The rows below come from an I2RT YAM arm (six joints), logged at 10 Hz.
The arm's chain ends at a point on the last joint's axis. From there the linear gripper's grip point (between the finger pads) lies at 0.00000 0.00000 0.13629 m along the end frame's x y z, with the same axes.
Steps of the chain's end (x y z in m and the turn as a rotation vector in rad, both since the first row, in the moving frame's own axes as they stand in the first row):
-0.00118 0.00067 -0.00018 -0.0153 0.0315 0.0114
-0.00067 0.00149 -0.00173 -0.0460 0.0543 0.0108
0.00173 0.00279 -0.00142 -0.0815 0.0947 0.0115
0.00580 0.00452 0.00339 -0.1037 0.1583 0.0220
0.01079 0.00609 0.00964 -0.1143 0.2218 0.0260
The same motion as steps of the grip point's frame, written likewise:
0.00310 0.00278 -0.00026 -0.0153 0.0315 0.0114
0.00669 0.00779 -0.00207 -0.0460 0.0543 0.0108
0.01454 0.01394 -0.00248 -0.0815 0.0947 0.0115
0.02709 0.01880 0.00096 -0.1037 0.1583 0.0220
0.04050 0.02190 0.00542 -0.1143 0.2218 0.0260

